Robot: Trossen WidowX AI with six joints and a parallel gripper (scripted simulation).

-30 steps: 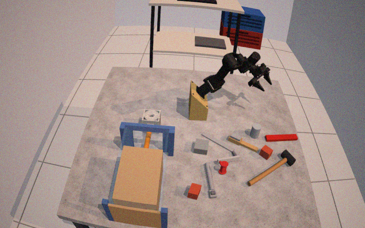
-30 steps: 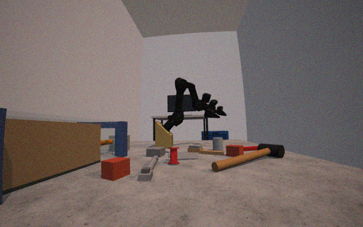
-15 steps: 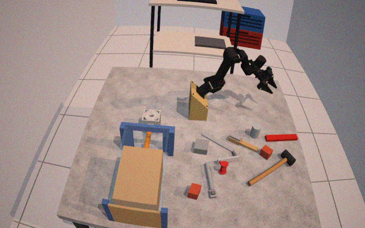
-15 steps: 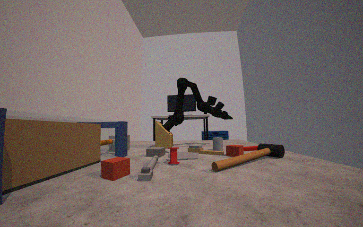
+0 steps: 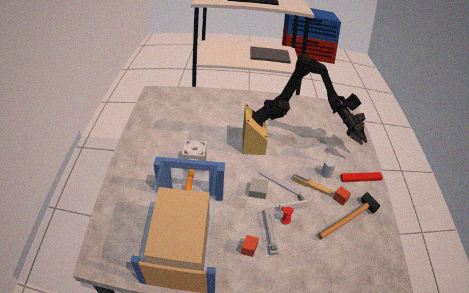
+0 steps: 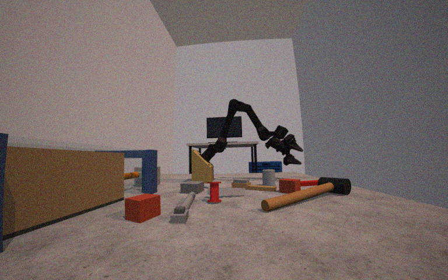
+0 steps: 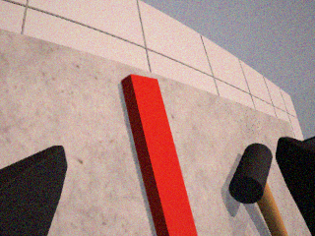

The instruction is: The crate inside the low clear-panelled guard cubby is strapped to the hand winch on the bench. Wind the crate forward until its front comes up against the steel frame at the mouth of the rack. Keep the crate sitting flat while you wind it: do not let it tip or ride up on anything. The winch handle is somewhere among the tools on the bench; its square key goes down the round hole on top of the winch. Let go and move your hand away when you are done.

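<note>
Right now the grey crank arm is 360 mm to the right of my gripper tip, 320 mm ahead of it and 100 mm below it. From my gripper tip the other things lie so: red knob: 390 mm to the right, 360 mm ahead, 90 mm below; thin grey bar: 410 mm to the right, 170 mm ahead, 120 mm below; red bar: 110 mm below, 110 mm ahead.
</note>
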